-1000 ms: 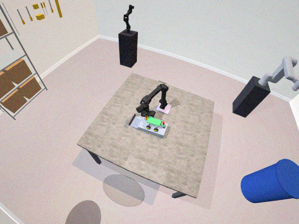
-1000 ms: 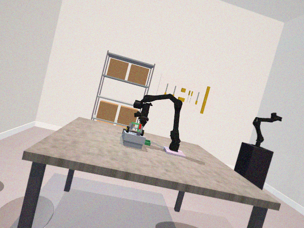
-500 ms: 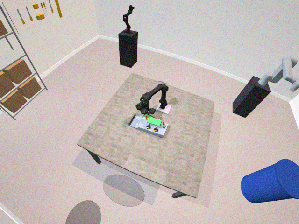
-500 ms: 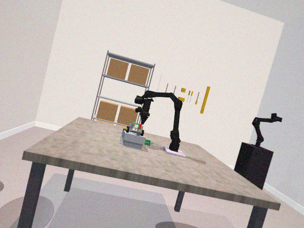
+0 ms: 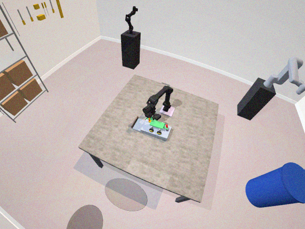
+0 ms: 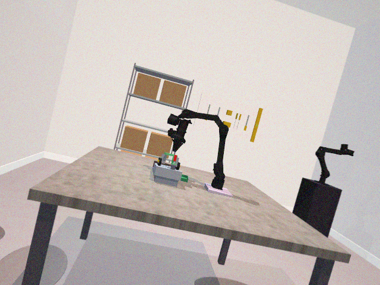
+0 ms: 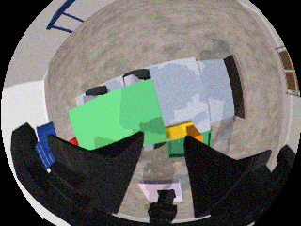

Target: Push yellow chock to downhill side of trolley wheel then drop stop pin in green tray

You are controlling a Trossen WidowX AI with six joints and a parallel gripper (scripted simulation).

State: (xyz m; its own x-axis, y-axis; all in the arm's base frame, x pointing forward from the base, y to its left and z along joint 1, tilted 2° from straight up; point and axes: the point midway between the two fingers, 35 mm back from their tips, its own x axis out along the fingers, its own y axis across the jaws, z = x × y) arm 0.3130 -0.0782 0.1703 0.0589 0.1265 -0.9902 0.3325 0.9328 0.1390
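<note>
The red-headed stop pin is 170 mm to the left of my gripper tip and 40 mm below it. Round my gripper tip: green tray: 100 mm behind, 30 mm to the right, 170 mm below; trolley: 20 mm ahead, 80 mm to the left, 50 mm below; yellow chock: 30 mm behind, 10 mm to the right, 80 mm below.
</note>
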